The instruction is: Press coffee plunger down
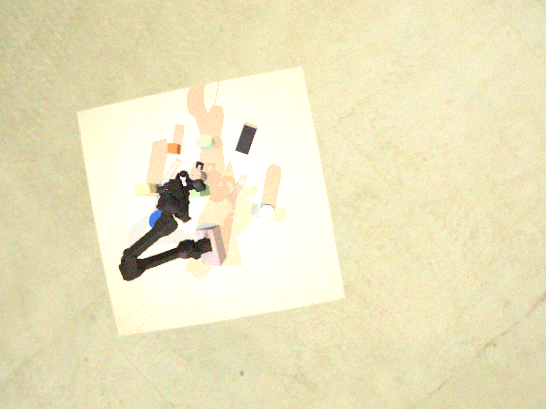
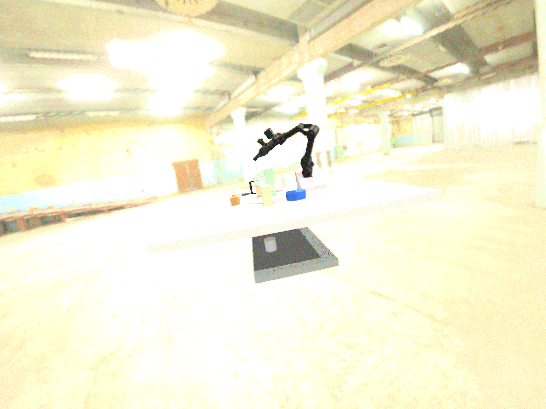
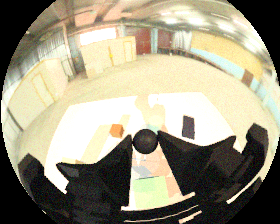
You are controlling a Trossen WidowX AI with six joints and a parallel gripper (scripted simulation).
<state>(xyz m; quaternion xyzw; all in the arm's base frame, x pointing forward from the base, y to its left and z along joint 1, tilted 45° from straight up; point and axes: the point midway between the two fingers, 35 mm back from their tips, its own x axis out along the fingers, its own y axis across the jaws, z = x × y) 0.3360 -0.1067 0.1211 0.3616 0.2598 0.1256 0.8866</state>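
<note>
The pale green block is 8 cm behind my gripper tip and 18 cm below it. Also, from my gripper tip: blue disc (21 cm behind, 25 cm to the left, 25 cm below); yellow block (3 cm behind, 28 cm to the left, 22 cm below); orange cube (16 cm ahead, 12 cm to the left, 25 cm below).
</note>
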